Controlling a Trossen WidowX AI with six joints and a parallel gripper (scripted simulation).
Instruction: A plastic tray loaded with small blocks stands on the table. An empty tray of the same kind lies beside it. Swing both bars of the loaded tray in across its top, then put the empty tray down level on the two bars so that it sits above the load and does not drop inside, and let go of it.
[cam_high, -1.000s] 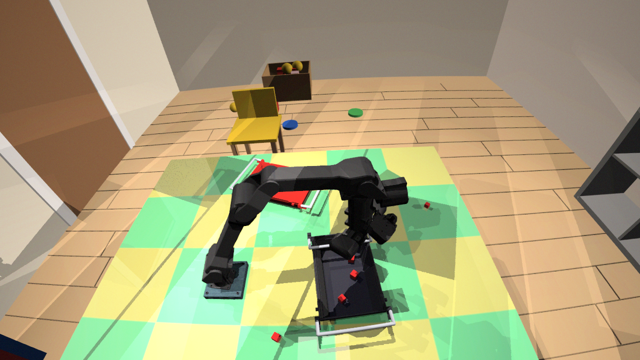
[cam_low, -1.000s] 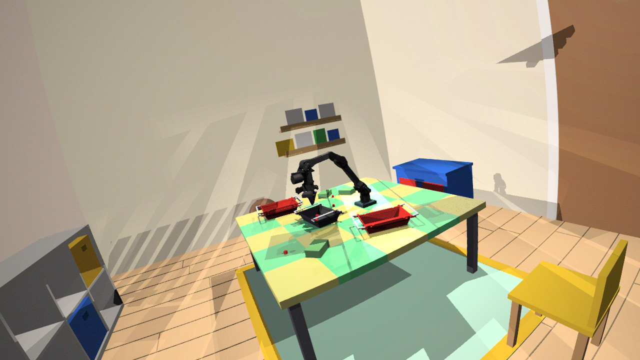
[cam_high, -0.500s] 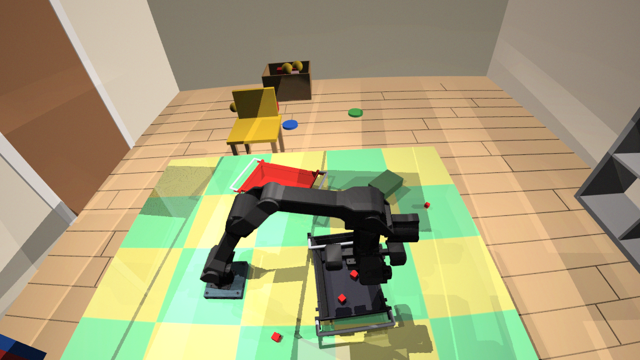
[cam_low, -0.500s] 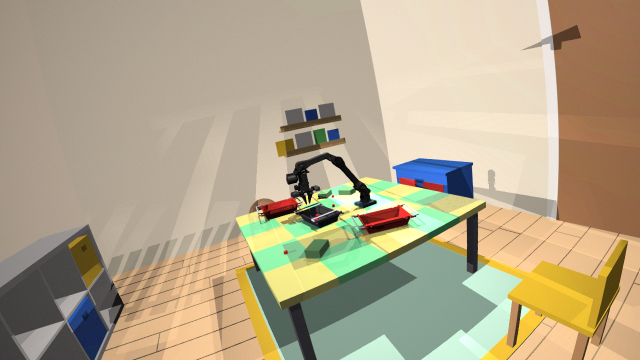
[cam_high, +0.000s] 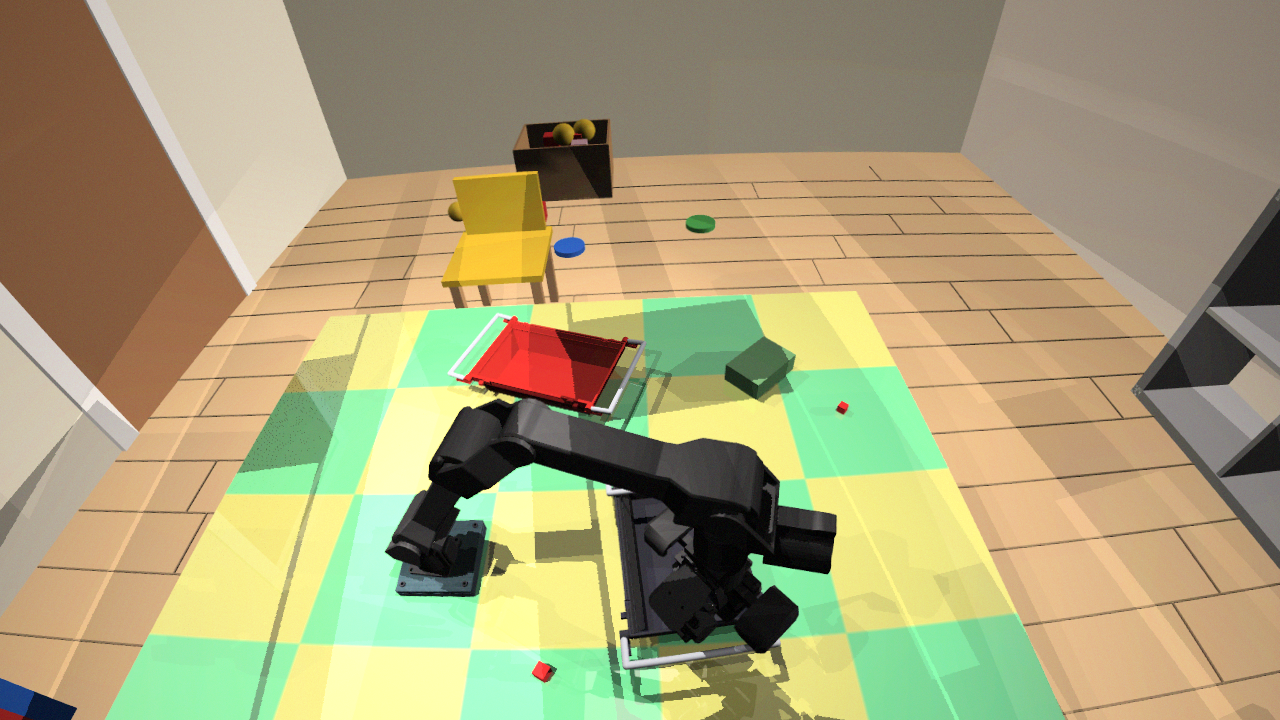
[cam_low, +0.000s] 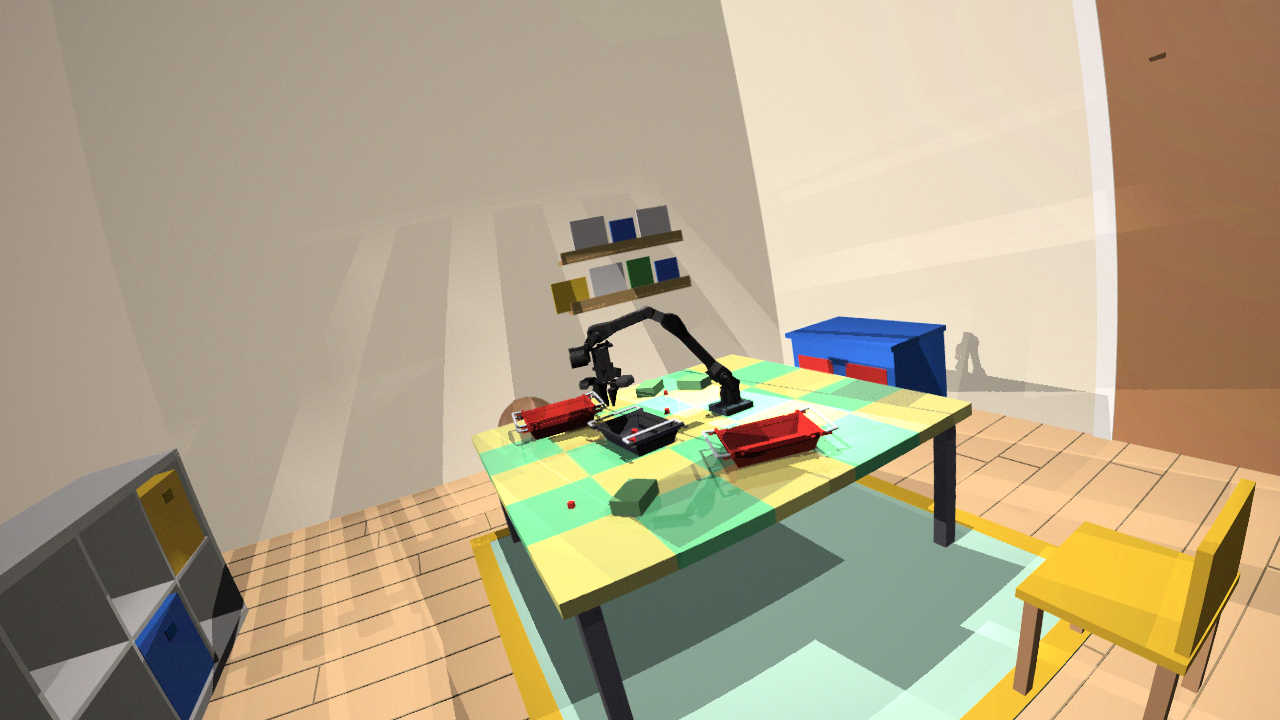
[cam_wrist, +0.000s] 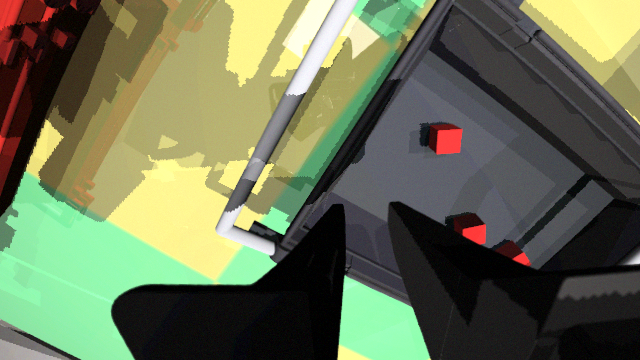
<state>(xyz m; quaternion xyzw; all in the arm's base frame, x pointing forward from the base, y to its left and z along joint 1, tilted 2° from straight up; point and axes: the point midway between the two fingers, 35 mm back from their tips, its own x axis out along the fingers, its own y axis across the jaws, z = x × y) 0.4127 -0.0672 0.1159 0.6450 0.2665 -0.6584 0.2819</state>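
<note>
The red tray is 480 mm to the left of my gripper tip, 310 mm behind it and 60 mm below it.
</note>
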